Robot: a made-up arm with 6 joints.
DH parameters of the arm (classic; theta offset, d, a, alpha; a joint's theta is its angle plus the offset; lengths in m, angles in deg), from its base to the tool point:
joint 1: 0 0.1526 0 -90
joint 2: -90 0 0.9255 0
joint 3: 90 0.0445 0 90
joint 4: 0 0.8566 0 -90
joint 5: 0 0 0 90
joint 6: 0 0.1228 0 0
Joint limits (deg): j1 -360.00..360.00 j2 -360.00..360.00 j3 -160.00..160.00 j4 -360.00..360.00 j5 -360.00..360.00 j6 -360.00..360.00
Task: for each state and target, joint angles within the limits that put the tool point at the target. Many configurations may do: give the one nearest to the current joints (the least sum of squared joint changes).
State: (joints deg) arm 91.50 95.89 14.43 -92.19 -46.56 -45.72
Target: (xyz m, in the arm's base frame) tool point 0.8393 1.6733 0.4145
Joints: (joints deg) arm 60.07 80.86 2.19 -91.42 -30.84 -45.72
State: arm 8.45 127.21 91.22 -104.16 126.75 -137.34
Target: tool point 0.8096 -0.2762 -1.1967
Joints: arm -14.62 126.09 49.09 -109.09 112.21 -137.34
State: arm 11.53 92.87 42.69 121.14 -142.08 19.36
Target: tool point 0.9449 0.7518 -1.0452
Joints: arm 40.90 124.76 17.55 120.82 -115.86 19.36
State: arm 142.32 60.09 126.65 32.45 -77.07 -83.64
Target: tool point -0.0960 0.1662 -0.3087
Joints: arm 129.09 86.42 154.04 39.82 -71.97 -83.64
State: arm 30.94 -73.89 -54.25 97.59 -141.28 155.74
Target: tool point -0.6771 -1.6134 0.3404
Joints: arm 64.80 -77.25 -15.79 103.48 -95.36 155.74
